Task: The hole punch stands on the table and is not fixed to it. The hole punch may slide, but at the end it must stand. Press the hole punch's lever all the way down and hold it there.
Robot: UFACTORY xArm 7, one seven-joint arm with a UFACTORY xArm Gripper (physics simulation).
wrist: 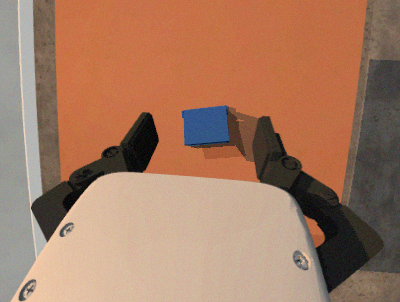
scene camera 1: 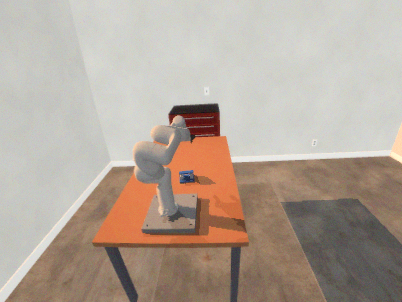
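Where they show: gripper, fingertip midpoint: (wrist: 203, 128) (scene camera 1: 185, 142); arm's base, origin of the base link: (scene camera 1: 168, 209).
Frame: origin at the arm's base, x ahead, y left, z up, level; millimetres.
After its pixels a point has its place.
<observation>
The hole punch (scene camera 1: 187, 176) @[x 423, y -38, z -24 mm] (wrist: 206, 126) @[x 402, y -39, z 35 mm] is small and blue. It stands on the orange table (scene camera 1: 215, 170) @[x 547, y -262, z -36 mm] (wrist: 210, 55) @[x 602, y -14, z -36 mm], in front of the robot's base in the scene view. In the wrist view its flat blue top shows, with its shadow to the right. The lever's exact position is too small to tell in the scene view. My gripper (scene camera 1: 193, 138) (wrist: 203, 128) @[x 391, y -58, z 301 mm] is open and empty. It hangs high above the table, beyond the hole punch in the scene view, and does not touch it. In the wrist view the hole punch shows between the two fingertips, far below them.
The robot's grey base plate (scene camera 1: 187, 220) @[x -85, y -143, z 0 mm] is at the near end of the table. A red drawer cabinet (scene camera 1: 212, 121) stands past the far end. A dark mat (scene camera 1: 350, 240) (wrist: 382, 165) lies on the floor to the right.
</observation>
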